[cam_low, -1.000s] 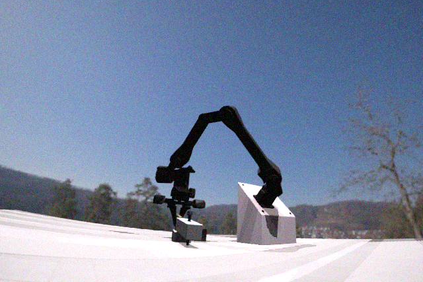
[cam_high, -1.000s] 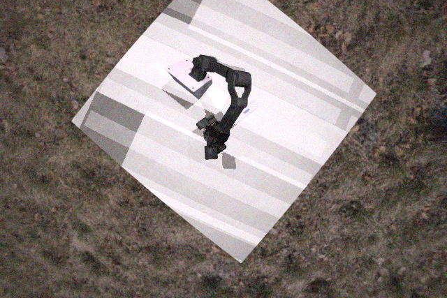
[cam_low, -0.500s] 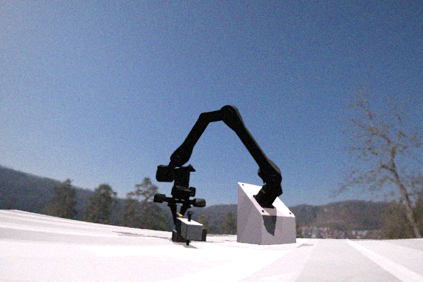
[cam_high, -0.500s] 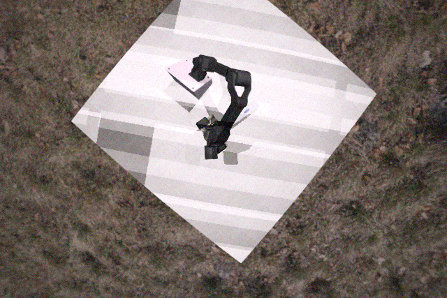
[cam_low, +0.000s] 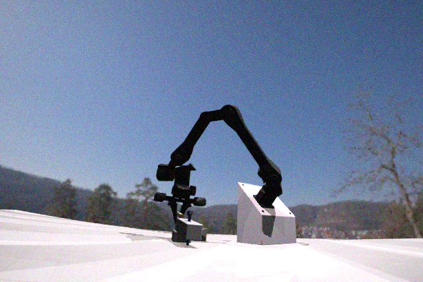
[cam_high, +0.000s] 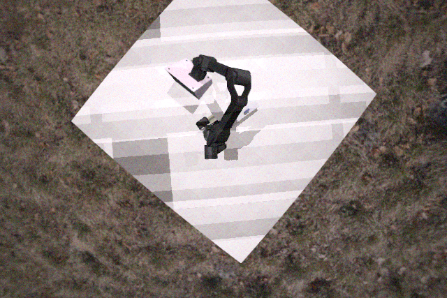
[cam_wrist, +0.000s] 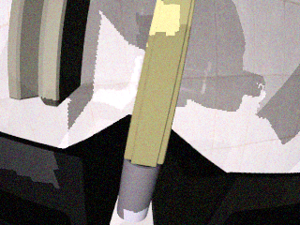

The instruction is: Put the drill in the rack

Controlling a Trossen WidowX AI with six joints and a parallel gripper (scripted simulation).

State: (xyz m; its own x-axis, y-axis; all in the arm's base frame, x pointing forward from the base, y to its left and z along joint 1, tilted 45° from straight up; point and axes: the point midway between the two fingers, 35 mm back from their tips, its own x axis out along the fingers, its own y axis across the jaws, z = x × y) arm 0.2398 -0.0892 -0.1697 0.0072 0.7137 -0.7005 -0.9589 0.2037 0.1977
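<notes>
The drill is 10 mm ahead of my gripper tip, 40 mm to the left of it and 30 mm above it. Also, from my gripper tip: dark key 70 mm ahead, 210 mm to the left; grey-beige block 60 mm behind, 50 mm to the left, 30 mm below.
</notes>
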